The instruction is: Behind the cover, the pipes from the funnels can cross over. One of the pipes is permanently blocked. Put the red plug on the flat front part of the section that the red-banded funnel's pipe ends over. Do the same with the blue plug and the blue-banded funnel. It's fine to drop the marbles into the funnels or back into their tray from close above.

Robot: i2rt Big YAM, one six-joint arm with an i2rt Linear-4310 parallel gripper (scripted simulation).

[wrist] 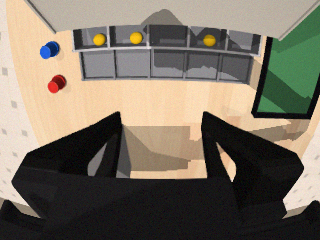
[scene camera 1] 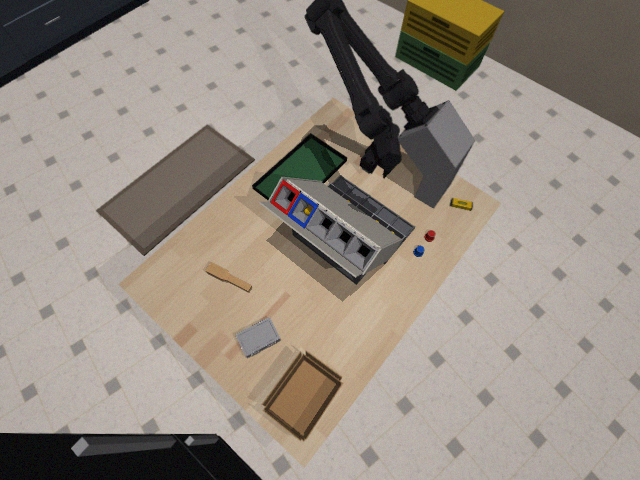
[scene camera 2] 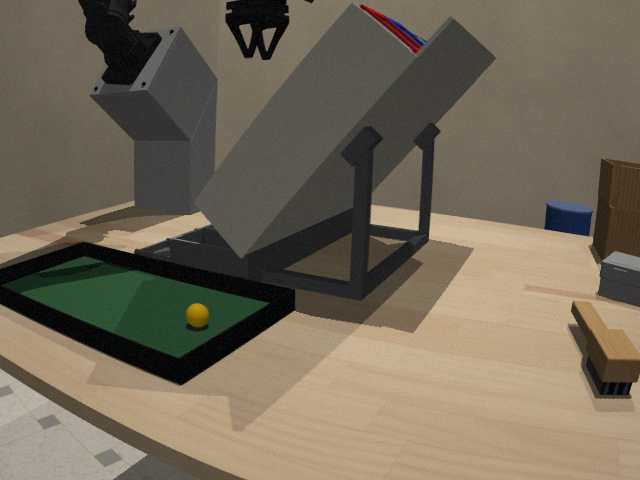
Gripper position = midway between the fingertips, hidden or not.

In view: my gripper (scene camera 2: 257, 58), a green marble tray (scene camera 2: 131, 296) and a cardboard box (scene camera 1: 296, 404).
The green marble tray shows as well in scene camera 1 (scene camera 1: 312, 159). My gripper also shows in the wrist view (wrist: 161, 119). The wrist view does not show the cardboard box: it is out of frame.
